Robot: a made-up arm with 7 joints.
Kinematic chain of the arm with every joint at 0, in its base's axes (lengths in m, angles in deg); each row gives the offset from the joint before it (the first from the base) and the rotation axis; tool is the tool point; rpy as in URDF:
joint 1: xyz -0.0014 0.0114 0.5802 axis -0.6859 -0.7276 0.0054
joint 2: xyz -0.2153 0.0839 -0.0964 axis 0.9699 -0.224 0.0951
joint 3: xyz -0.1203 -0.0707 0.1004 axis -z
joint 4: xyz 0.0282 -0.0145 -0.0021 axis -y
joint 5: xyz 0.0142 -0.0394 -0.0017 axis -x
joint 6: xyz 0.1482 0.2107 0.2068 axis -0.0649 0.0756 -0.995
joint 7: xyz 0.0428 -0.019 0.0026 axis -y
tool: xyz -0.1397 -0.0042 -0.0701 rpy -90 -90 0
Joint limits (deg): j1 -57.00..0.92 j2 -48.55..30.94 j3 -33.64..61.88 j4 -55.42..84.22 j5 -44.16..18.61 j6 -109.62..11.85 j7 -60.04..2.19
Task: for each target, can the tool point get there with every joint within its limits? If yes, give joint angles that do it. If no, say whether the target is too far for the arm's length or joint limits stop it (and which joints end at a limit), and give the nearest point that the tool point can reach.
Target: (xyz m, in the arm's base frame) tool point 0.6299 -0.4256 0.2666
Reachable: no: joint limits stop it (at a limit: joint 1, joint 2, joint 4, joint 5, joint 6, joint 7) | nearest point 0.0339 -0.1927 0.4460 | short by 0.665 m
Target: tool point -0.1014 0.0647 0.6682
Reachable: yes | joints -21.99 -18.05 36.81 -44.24 11.08 -12.01 -5.57
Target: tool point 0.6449 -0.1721 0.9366
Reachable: no: joint limits stop it (at a limit: joint 1, joint 2, joint 5, joint 6, joint 7) | nearest point 0.2084 -0.0798 0.8876 | short by 0.449 m
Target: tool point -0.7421 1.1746 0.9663
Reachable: no: too far | nearest point -0.4714 0.4426 0.7653 | short by 0.806 m
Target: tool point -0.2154 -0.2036 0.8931
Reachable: yes | joints -35.24 1.39 -25.09 52.62 -34.28 -75.42 -27.00
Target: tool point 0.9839 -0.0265 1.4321
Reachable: no: too far | nearest point 0.1793 -0.0226 1.0102 | short by 0.908 m
